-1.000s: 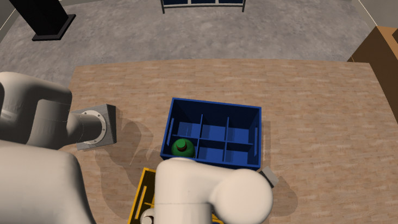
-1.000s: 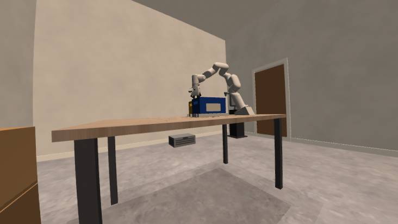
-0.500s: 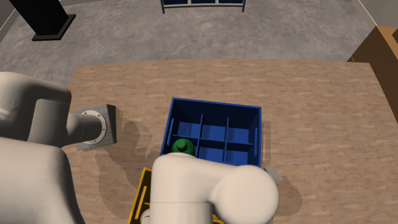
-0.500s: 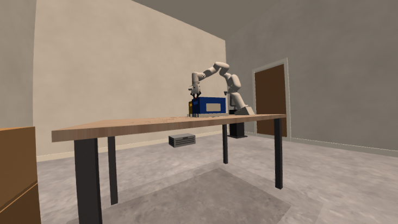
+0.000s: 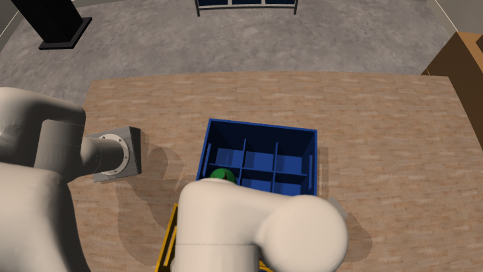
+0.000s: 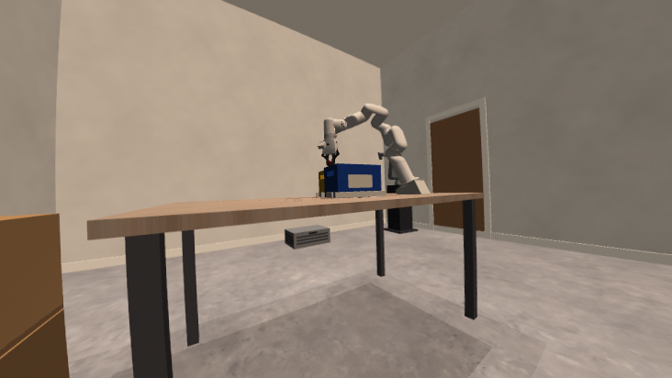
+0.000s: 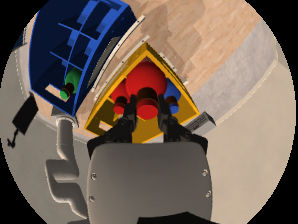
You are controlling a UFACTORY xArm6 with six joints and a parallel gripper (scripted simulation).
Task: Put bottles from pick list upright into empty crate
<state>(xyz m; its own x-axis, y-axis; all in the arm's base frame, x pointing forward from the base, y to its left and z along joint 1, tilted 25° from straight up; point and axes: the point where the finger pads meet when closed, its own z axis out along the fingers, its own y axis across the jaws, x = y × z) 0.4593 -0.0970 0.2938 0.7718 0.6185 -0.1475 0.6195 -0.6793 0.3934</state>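
The red bottle lies 7 cm below my hand. Also, from my hand: yellow crate: 14 cm below, 9 cm behind, 3 cm to the right; then white bottle: 19 cm behind, 14 cm below, 7 cm to the right; then blue bottle: 14 cm below, 9 cm to the right, 1 cm behind.
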